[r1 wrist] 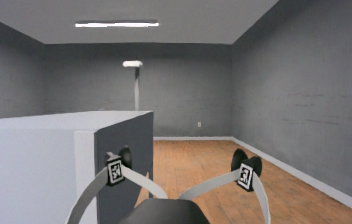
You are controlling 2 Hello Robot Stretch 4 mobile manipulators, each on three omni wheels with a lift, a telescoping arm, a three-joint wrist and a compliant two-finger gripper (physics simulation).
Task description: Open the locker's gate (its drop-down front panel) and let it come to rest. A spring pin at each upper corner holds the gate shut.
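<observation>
The locker (125, 135) is a big box at the left of the r1 wrist view, with a pale top and a dark right side. Its pale front panel (35, 170) is upright, and a lighter upright strip (85, 170) runs down at the front right corner. No spring pin can be made out. My r1 gripper (183, 162) is open, with nothing between its fingers. Its left fingertip shows in front of the locker's dark side, and its right fingertip shows against the floor, to the right of the locker. My r2 gripper does not show.
A pale mast with a white head (133, 64), seemingly the other robot's, rises behind the locker. The wooden floor (200, 150) runs along the locker's right side to the grey back wall (190, 90) and the right wall (300, 100). A ceiling lamp (117, 24) hangs above.
</observation>
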